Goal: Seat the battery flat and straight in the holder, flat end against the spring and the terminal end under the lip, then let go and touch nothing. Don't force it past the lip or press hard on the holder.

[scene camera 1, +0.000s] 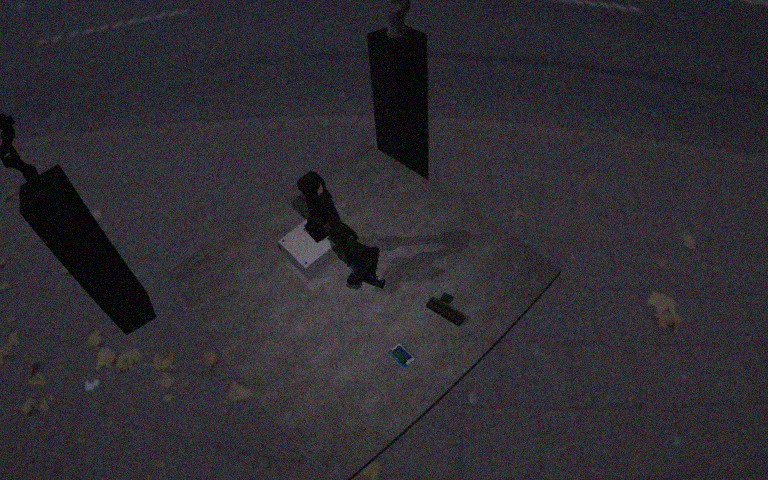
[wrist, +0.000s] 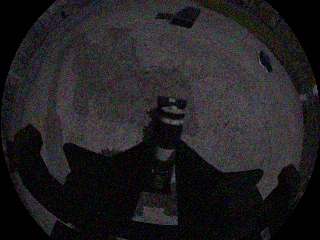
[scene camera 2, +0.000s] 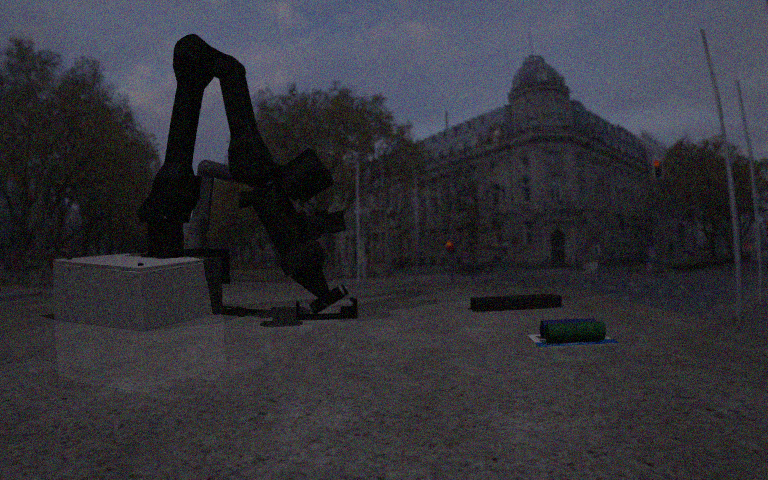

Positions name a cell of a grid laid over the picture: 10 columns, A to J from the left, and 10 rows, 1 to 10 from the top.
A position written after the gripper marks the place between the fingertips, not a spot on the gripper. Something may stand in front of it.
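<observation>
You'd see the gripper (scene camera 2: E7) here, and the gripper (wrist: F6) shows too.
</observation>
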